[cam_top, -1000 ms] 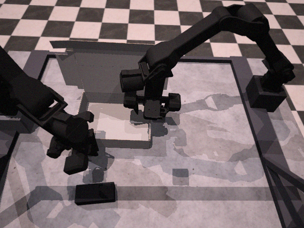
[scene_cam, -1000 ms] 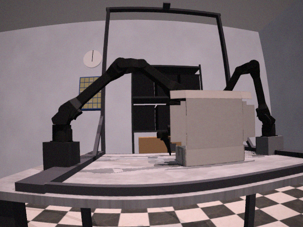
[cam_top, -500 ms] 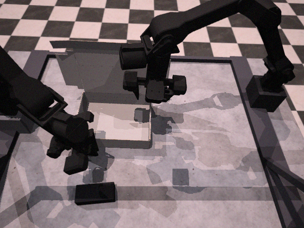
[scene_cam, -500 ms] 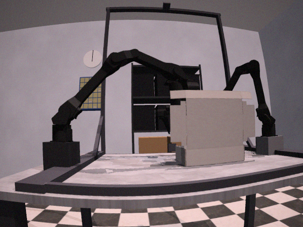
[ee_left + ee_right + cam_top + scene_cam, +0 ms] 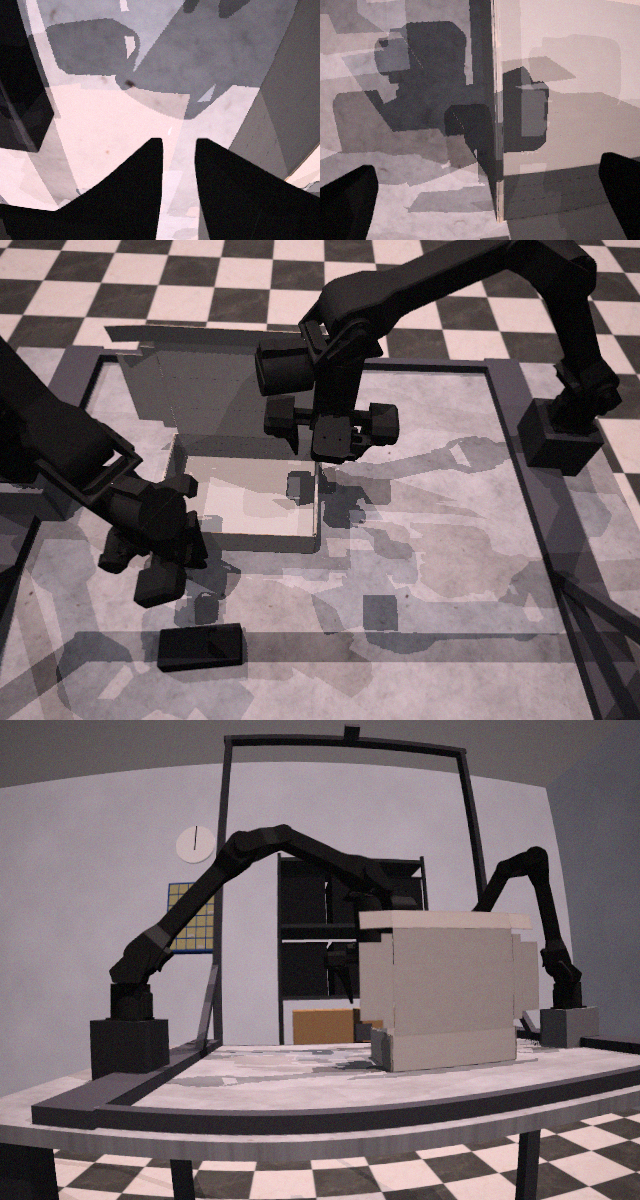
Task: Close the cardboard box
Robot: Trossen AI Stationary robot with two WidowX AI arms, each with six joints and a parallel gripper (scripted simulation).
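My left hand is 11 cm past the black block, 1 cm to the left of it and 7 cm above it.
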